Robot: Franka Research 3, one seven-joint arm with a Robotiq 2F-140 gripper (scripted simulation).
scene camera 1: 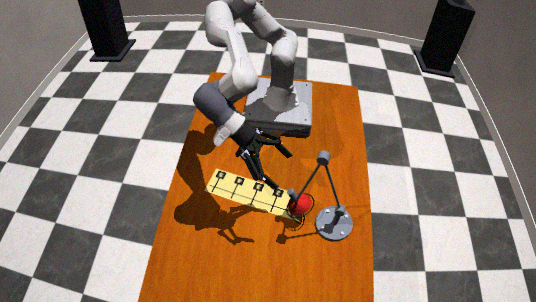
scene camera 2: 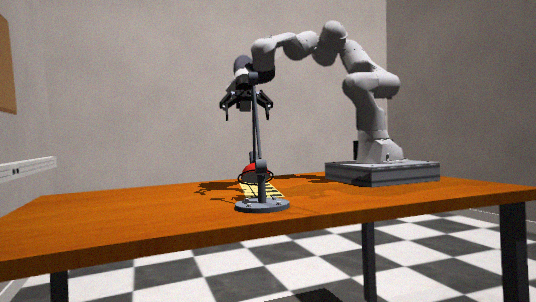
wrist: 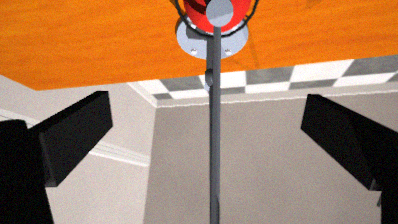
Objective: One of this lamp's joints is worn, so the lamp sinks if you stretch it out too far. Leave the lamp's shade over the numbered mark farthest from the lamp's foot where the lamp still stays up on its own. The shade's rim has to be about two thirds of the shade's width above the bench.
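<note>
Yellow numbered strip [scene camera 1: 252,193]. Round grey foot [scene camera 1: 326,225], also [wrist: 191,43]. My gripper [scene camera 1: 283,171], [scene camera 2: 247,117], [wrist: 207,110].
</note>
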